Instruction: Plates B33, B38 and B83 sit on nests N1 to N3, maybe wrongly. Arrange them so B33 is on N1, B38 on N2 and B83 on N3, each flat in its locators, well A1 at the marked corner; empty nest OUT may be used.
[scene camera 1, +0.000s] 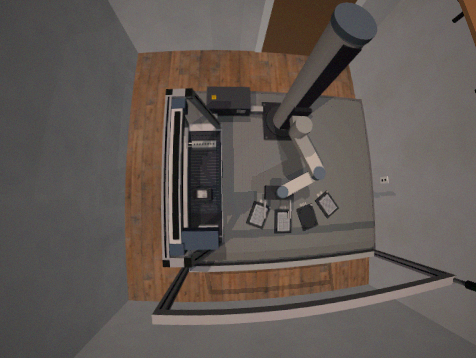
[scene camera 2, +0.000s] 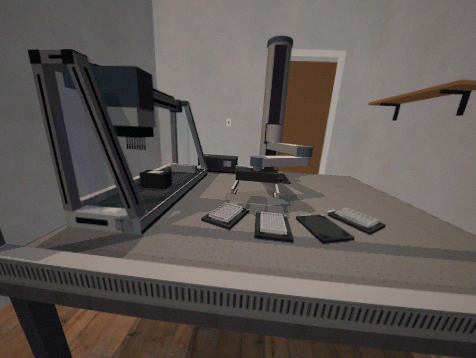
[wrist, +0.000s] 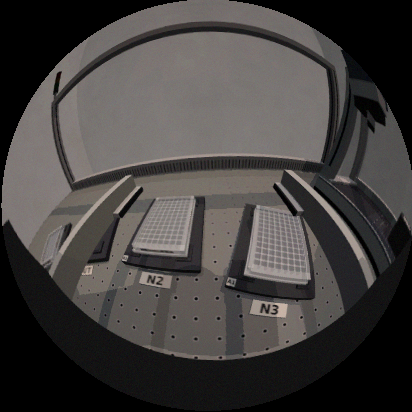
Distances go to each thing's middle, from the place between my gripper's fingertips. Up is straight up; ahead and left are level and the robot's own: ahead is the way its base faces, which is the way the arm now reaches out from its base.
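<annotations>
The dark deck (scene camera 1: 204, 171) is 46 cm to the right of my gripper, 31 cm behind it and 8 cm below it; going by their middles, it is the farthest from my gripper of the things named here. Nest OUT (scene camera 2: 314, 224) is 25 cm to the left of my hand, 2 cm ahead of it and 10 cm below it, while nest N3 (wrist: 262, 287) is 10 cm to the right of my hand, 10 cm below it and 2 cm behind it. As for the nest N2 (wrist: 168, 263), my gripper is 10 cm above it, 7 cm to the right of it and 4 cm short of it.
</annotations>
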